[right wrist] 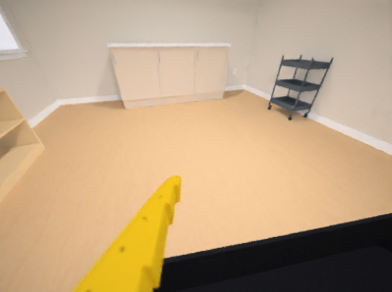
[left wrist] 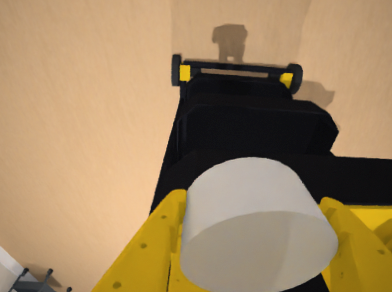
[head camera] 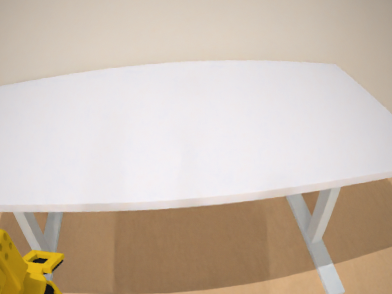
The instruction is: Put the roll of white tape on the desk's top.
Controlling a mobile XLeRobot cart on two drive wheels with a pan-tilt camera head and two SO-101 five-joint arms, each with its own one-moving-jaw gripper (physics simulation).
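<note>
The roll of white tape is between the two yellow jaws of my left gripper in the left wrist view. The jaws press on its two sides, and it is held above the black cart body. The desk's white top spans the head view, and its front edge runs across the lower middle. Part of my yellow left arm shows at the lower left of that view, below the desk's front edge; the tape does not show there. My right gripper is open, with one notched jaw in view.
Desk legs stand below the top. The black cart body with wheels lies beyond the tape. The right wrist view shows a low cabinet, a dark three-tier trolley and a wooden shelf unit at the left.
</note>
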